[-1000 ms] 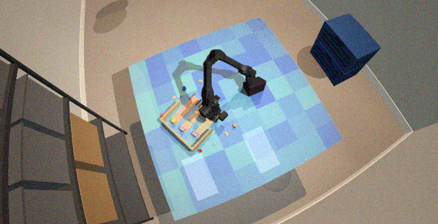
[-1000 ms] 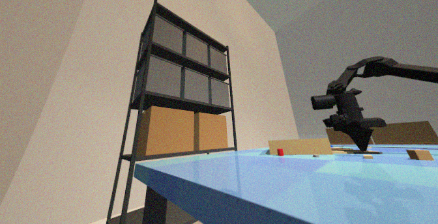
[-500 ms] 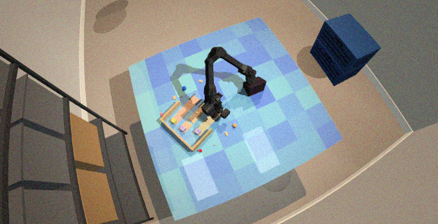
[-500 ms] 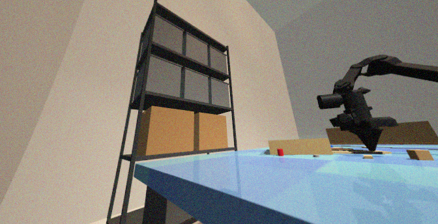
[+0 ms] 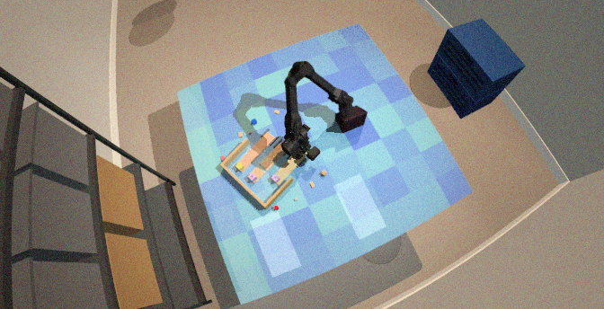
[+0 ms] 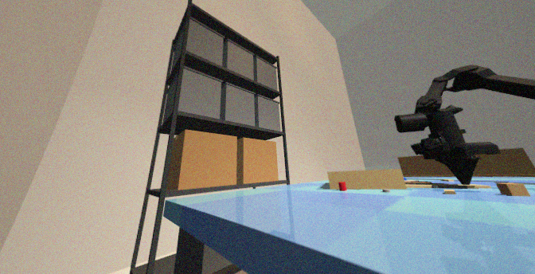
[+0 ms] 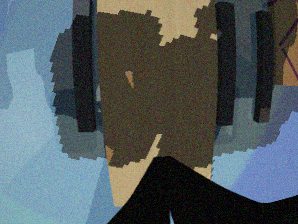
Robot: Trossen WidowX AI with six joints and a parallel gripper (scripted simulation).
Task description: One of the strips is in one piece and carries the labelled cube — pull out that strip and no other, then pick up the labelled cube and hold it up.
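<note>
My gripper tip is 9 cm short of the tan strip and 3 cm to the right of it. From my gripper tip the other things lie so: red cube: 25 cm ahead, 19 cm to the left, 1 cm above.
</note>
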